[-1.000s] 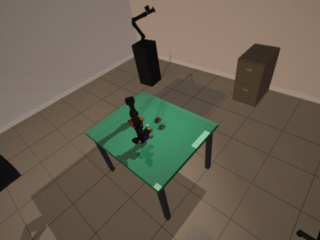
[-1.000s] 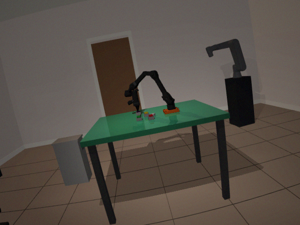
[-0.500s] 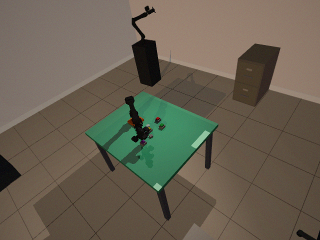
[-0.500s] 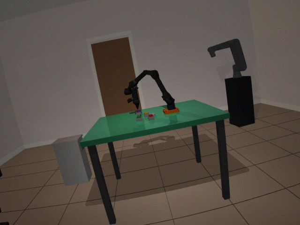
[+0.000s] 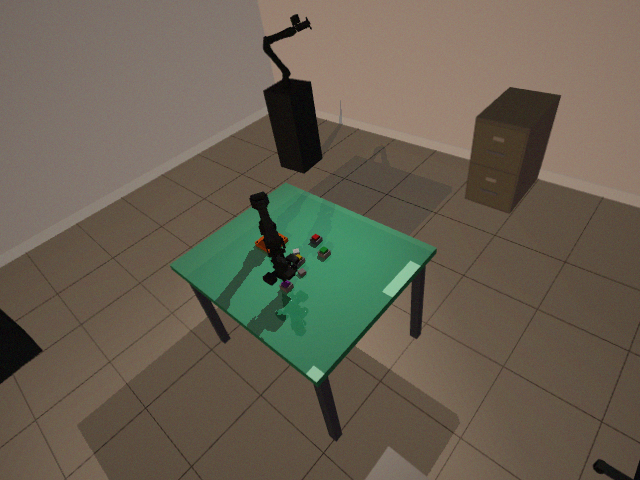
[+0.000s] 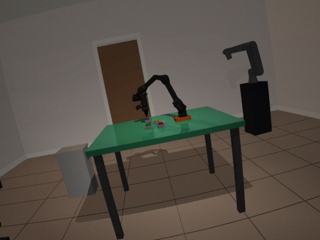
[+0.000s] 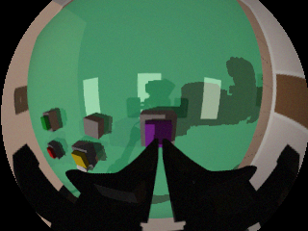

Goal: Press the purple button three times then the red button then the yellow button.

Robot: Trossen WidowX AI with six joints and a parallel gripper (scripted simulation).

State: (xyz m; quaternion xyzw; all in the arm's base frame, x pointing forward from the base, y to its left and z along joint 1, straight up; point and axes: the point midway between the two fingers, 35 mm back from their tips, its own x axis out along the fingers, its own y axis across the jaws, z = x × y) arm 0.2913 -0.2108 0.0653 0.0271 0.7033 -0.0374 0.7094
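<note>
The purple button is 2 cm below my gripper tip. From my gripper tip the other things lie so: grey block (1 cm ahead, 11 cm to the left, 4 cm below); then yellow button (6 cm behind, 17 cm to the left, 2 cm below); then white block (11 cm behind, 21 cm to the left, 4 cm below).
</note>
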